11 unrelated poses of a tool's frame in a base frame.
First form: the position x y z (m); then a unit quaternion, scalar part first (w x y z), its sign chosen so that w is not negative.
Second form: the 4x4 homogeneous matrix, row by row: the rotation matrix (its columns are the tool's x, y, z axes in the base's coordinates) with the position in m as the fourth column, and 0 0 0 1 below. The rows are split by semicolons. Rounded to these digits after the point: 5 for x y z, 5 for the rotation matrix.
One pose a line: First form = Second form
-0.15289, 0.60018, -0.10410, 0.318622, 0.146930, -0.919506, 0.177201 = -0.75378, -0.38313, -0.53388, -0.15289; -0.15729, 0.89402, -0.41951, 0.60018; 0.63802, -0.23224, -0.73416, -0.10410; 0, 0, 0, 1
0.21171, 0.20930, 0.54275, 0.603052, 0.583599, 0.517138, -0.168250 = 0.40852, 0.80653, 0.42734, 0.21171; 0.40068, 0.26221, -0.87790, 0.20930; -0.82010, 0.52986, -0.21604, 0.54275; 0, 0, 0, 1
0.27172, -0.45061, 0.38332, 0.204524, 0.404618, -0.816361, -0.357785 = -0.58891, -0.51428, -0.62346, 0.27172; -0.80698, 0.41655, 0.41865, -0.45061; 0.04440, 0.74967, -0.66032, 0.38332; 0, 0, 0, 1
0.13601, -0.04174, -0.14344, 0.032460, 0.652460, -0.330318, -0.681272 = -0.14648, -0.38681, -0.91045, 0.13601; -0.47527, -0.77967, 0.40772, -0.04174; -0.86756, 0.49243, -0.06963, -0.14344; 0, 0, 0, 1
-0.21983, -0.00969, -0.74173, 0.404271, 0.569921, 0.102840, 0.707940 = -0.02351, -0.45518, 0.89009, -0.21983; 0.68962, -0.65198, -0.31520, -0.00969; 0.72379, 0.60641, 0.32923, -0.74173; 0, 0, 0, 1
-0.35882, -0.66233, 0.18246, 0.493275, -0.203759, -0.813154, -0.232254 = -0.43032, 0.56051, -0.70757, -0.35882; 0.10224, 0.80908, 0.57874, -0.66233; 0.89687, 0.17670, -0.40548, 0.18246; 0, 0, 0, 1
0.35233, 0.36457, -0.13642, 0.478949, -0.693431, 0.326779, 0.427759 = 0.42048, -0.86295, -0.28022, 0.35233; -0.04345, -0.32765, 0.94380, 0.36457; -0.90626, -0.38467, -0.17526, -0.13642; 0, 0, 0, 1
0.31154, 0.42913, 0.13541, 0.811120, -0.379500, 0.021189, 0.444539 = 0.60387, -0.73723, -0.30303, 0.31154; 0.70507, 0.31673, 0.63448, 0.42913; -0.37178, -0.59680, 0.71106, 0.13541; 0, 0, 0, 1
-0.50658, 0.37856, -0.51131, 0.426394, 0.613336, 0.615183, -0.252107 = 0.11598, 0.96962, 0.21537, -0.50658; 0.53963, 0.12052, -0.83323, 0.37856; -0.83387, 0.21286, -0.50926, -0.51131; 0, 0, 0, 1
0.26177, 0.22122, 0.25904, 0.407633, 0.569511, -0.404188, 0.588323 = -0.01898, -0.94002, 0.34059, 0.26177; 0.01926, -0.34093, -0.93989, 0.22122; 0.99963, -0.01128, 0.02458, 0.25904; 0, 0, 0, 1
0.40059, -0.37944, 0.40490, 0.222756, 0.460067, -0.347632, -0.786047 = -0.47744, 0.03033, -0.87814, 0.40059; -0.67006, -0.65906, 0.34154, -0.37944; -0.56839, 0.75148, 0.33498, 0.40490; 0, 0, 0, 1
